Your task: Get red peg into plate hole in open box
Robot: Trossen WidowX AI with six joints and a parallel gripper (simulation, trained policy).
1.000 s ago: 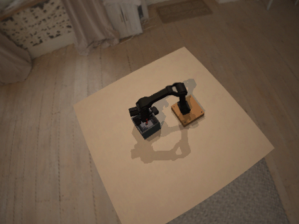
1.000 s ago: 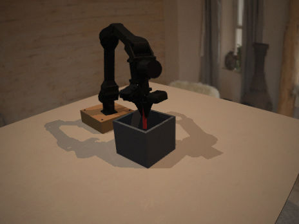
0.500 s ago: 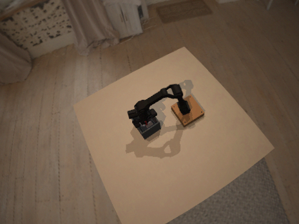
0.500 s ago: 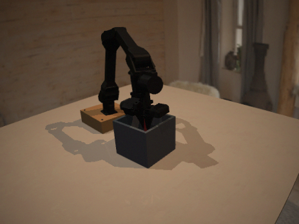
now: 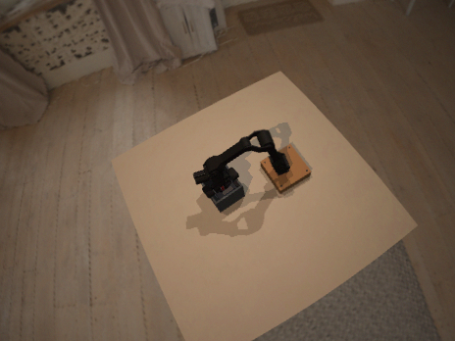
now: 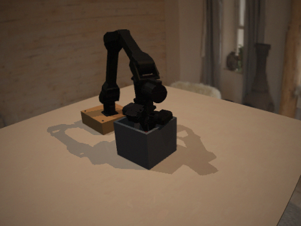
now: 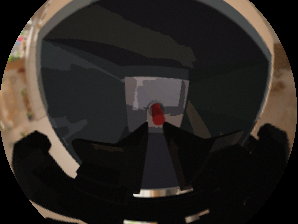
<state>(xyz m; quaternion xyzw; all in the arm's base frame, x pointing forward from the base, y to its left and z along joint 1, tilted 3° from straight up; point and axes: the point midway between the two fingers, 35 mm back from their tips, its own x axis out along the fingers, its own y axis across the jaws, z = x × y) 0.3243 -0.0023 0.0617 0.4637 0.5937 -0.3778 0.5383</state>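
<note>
Right now my gripper tip is 1 cm to the left of the red peg and 3 cm above it. Round my gripper tip: light grey plate: 2 cm to the right, 3 cm below.
</note>
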